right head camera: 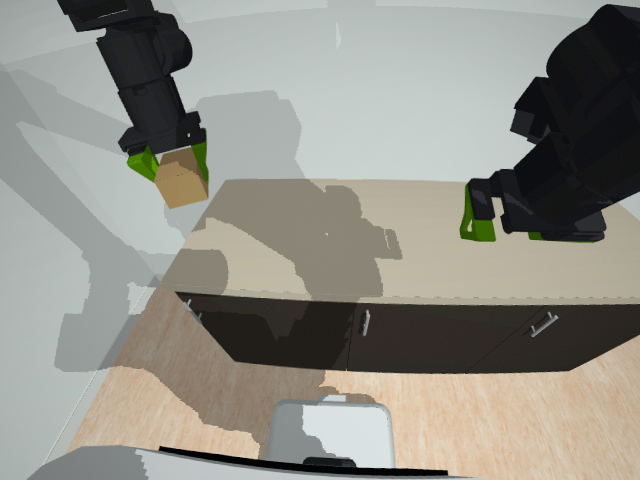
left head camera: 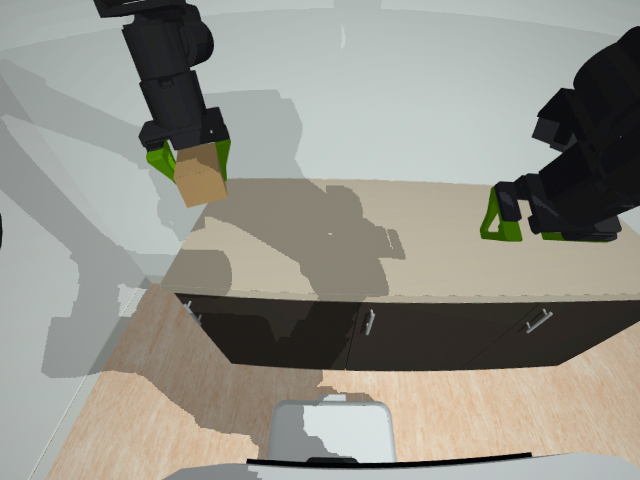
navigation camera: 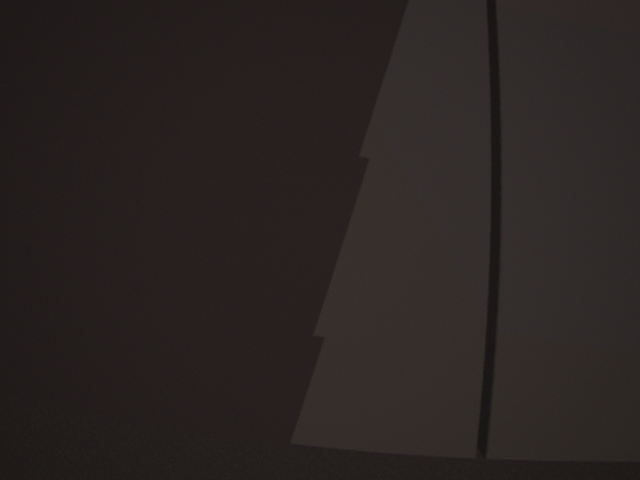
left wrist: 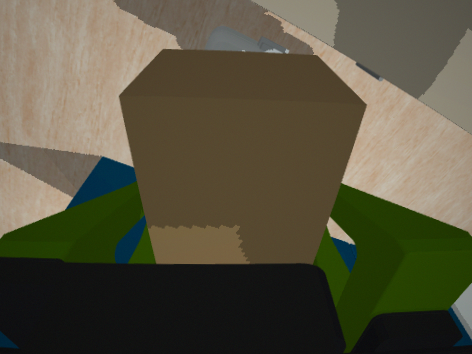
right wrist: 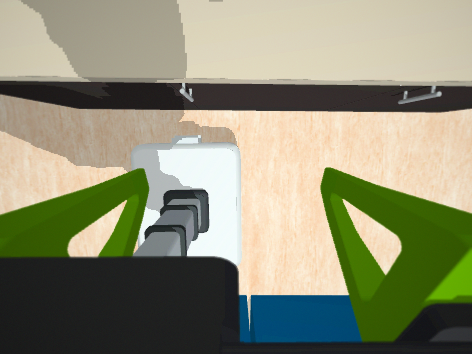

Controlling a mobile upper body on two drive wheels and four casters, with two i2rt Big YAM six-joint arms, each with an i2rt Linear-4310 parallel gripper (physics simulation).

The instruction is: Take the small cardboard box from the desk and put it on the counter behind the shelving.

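Frame: origin at the left arm's base, x down, y back, z left, level; centimetres.
Seen in the pictures: left gripper, fingertip midpoint: (right head camera: 188,187) (left head camera: 205,185) (left wrist: 235,177); right gripper, fingertip midpoint: (right head camera: 495,234) (left head camera: 512,234) (right wrist: 234,177).
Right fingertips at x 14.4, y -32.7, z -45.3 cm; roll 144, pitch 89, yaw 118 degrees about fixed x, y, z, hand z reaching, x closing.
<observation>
A point is followed by its place in that frame.
The small cardboard box (left head camera: 201,178) @(z -2.3, x 8.7, y -37.2 cm) (right head camera: 181,180) @(z -2.4, x 8.7, y -37.2 cm) (left wrist: 240,160) @(z 0.9, x 7.6, y -43.7 cm) is plain brown. My left gripper (left head camera: 199,167) (right head camera: 178,170) is shut on it, one green finger on each side. In the head camera views it shows in the air at the far left end of the counter. The counter (left head camera: 439,258) @(z -55.1, x 50.0, y -59.3 cm) (right head camera: 429,263) @(z -52.1, x 50.0, y -57.5 cm) (right wrist: 325,40) @(z -62.7, x 50.0, y -52.3 cm) has a beige top and dark doors and stands in front of me along the wall. My right gripper (right wrist: 234,177) @(z -45.3, x 14.4, y -32.7 cm) is open and empty; in the head camera views it shows over the right part of the counter. The desk and the shelving do not show in the head camera views.
The counter's dark front (left head camera: 413,335) @(z -52.4, x 80.9, y -47.7 cm) (right head camera: 408,338) @(z -51.0, x 82.1, y -47.8 cm) (right wrist: 280,97) @(z -61.0, x 84.4, y -47.5 cm) has silver handles. My white base (left head camera: 356,428) @(z -32.7, x 115.0, y -21.0 cm) (right head camera: 356,428) @(z -33.2, x 115.0, y -21.5 cm) (right wrist: 215,170) @(z -36.7, x 115.0, y -19.5 cm) stands on the wood floor close to it. Dark panels fill the navigation camera view. A pale wall (left head camera: 413,103) @(z -51.4, x 17.3, y -107.0 cm) rises behind the counter. Blue surfaces (right wrist: 300,317) (left wrist: 107,177) show beside my base.
</observation>
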